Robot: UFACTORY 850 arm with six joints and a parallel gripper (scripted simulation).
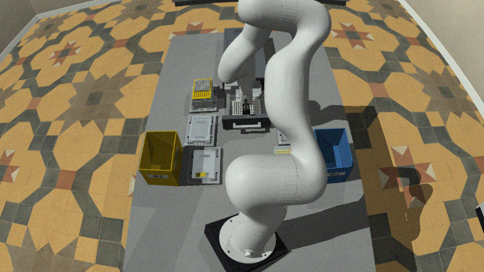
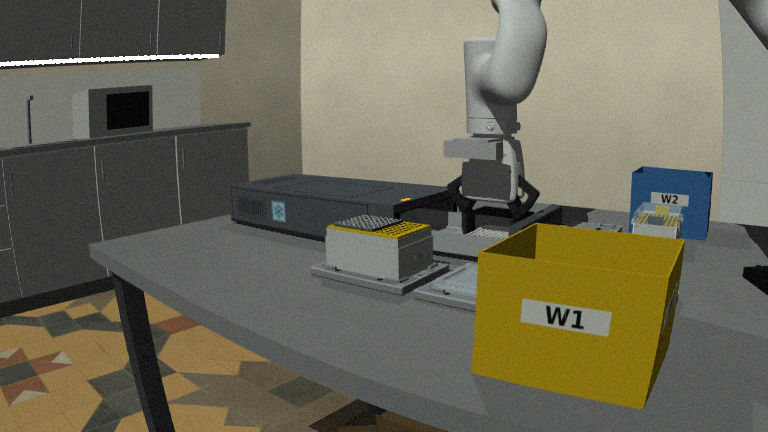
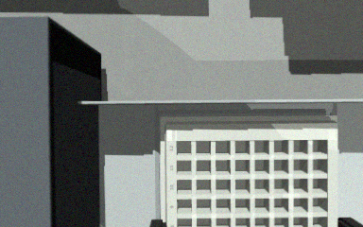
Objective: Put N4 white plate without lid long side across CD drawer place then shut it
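Now: hand 1 cm above the white plate. From my hand the other things lie so: dark cooler CD: 19 cm ahead, 1 cm to the left, 1 cm above; then drawer: 4 cm ahead; then yellow-topped tip box: 19 cm to the left, 7 cm ahead, 2 cm above.
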